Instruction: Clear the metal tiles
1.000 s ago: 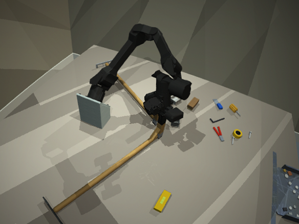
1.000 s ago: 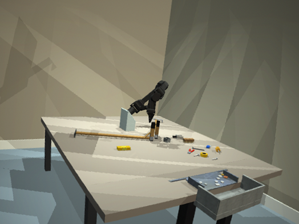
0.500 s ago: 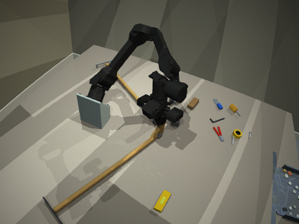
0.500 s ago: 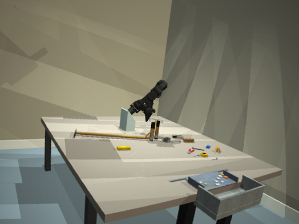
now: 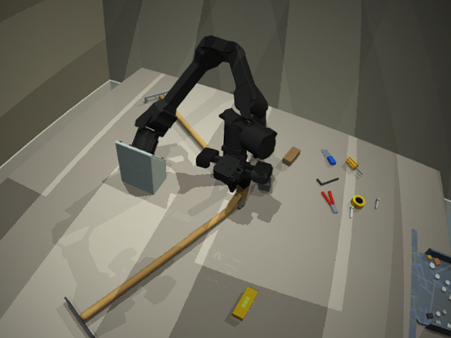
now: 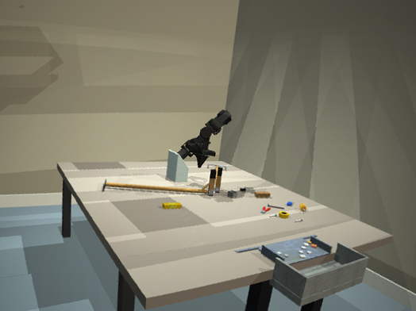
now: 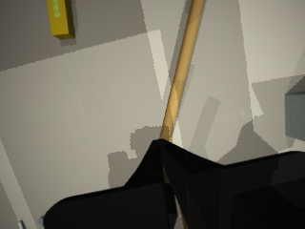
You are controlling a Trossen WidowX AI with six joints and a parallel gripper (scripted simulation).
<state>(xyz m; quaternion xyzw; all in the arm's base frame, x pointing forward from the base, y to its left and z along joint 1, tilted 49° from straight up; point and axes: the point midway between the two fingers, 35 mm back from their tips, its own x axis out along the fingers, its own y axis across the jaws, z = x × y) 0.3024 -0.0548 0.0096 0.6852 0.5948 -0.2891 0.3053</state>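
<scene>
Right now my gripper tip is 170 mm to the left of the long scraper, 90 mm past it and 90 mm above it. The rest, counted from my gripper tip: small grey box (200 mm to the left, 150 mm below, 60 mm ahead); yellow spirit level (220 mm to the right, 150 mm ahead, 140 mm below); wooden block (380 mm to the left, 140 mm below, 110 mm ahead).
</scene>
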